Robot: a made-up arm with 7 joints.
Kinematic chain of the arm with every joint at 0, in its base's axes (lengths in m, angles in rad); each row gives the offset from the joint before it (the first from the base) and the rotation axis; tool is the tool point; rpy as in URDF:
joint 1: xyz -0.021 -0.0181 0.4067 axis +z
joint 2: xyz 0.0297 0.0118 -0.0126 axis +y
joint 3: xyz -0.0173 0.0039 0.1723 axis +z
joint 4: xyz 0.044 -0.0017 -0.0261 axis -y
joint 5: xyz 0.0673 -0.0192 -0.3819 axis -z
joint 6: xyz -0.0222 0 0.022 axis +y
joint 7: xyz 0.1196 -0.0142 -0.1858 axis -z
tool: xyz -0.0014 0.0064 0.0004 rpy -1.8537 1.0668 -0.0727
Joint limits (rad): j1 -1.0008..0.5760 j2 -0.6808..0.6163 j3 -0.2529..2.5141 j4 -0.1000..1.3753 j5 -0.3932..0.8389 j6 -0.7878..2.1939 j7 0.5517..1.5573
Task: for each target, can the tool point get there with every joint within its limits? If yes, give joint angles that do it. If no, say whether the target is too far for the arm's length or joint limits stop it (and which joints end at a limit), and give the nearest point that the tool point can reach.
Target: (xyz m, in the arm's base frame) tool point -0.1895 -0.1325 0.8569
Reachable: no: joint limits stop it (at a limit: joint 1, joint 2, joint 3, joint 4, joint 6, joint 7) | nearest point -0.1158 -0.2765 0.8965 | short by 0.167 m
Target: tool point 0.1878 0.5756 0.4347
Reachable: yes | joints -0.2887 -0.5382 1.5692 1.1368 0.0808 0.1642 1.3888
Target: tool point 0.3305 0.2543 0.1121
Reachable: yes | joints -0.2990 -0.2200 1.1816 0.4328 -0.0077 0.2720 1.1845
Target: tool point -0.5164 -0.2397 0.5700
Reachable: no: joint limits stop it (at a limit: joint 1, joint 3, joint 4, joint 5) | nearest point -0.4715 -0.1057 0.5356 | short by 0.145 m
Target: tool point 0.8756 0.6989 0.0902
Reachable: no: too far | nearest point 0.4850 0.3865 0.2372 | short by 0.521 m
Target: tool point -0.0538 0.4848 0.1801
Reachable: yes | joints 0.3320 -0.5794 1.7105 0.8814 -0.2333 0.9309 0.8743
